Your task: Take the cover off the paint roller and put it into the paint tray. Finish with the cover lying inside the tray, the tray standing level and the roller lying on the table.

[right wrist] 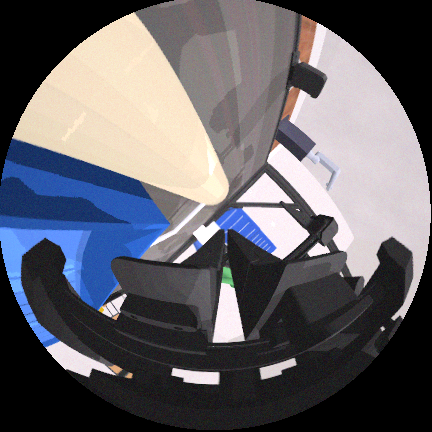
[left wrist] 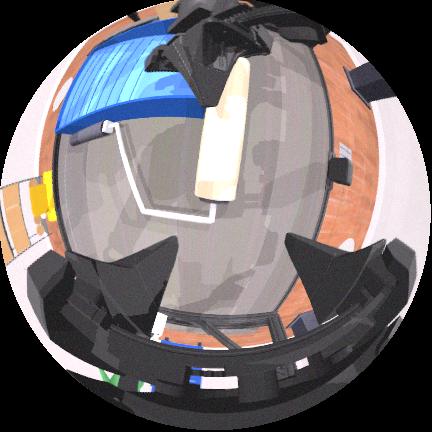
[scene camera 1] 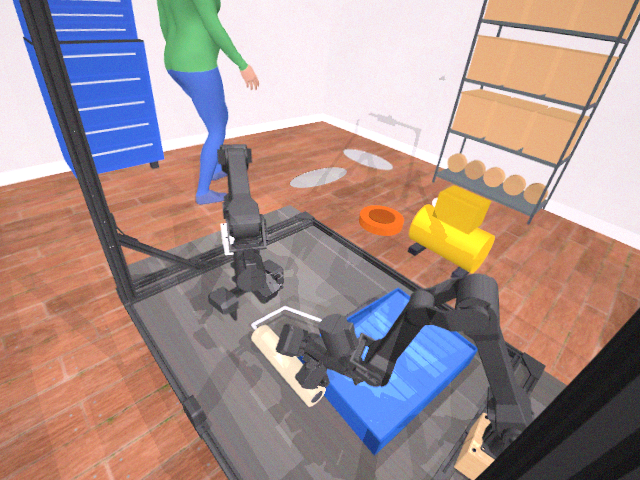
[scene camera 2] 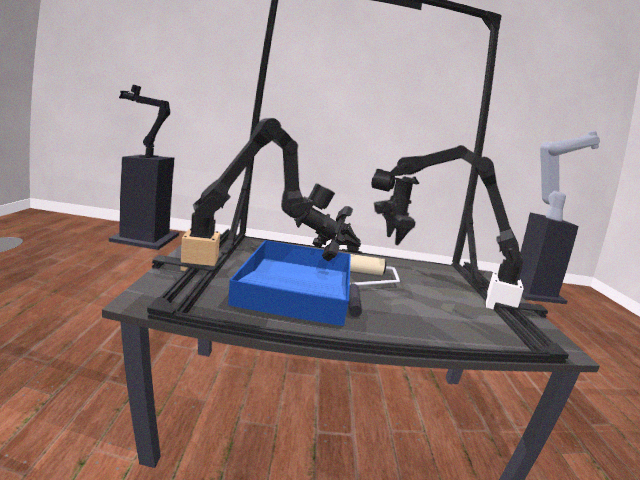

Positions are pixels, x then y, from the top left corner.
Labels:
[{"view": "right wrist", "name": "my right gripper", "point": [225,234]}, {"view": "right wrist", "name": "cream roller cover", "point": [123,108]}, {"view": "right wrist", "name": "blue paint tray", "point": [95,214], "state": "on the table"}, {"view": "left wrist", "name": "my left gripper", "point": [233,240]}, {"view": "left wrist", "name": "my right gripper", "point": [208,106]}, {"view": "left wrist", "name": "cream roller cover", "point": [220,148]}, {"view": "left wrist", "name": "blue paint tray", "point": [111,83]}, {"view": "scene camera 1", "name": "my left gripper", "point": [249,309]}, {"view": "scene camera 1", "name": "my right gripper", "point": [286,336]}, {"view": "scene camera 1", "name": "cream roller cover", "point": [265,339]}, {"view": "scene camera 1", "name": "blue paint tray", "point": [435,357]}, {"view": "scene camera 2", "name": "my left gripper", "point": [392,241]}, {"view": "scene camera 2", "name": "my right gripper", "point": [360,245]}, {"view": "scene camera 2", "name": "blue paint tray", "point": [294,281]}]

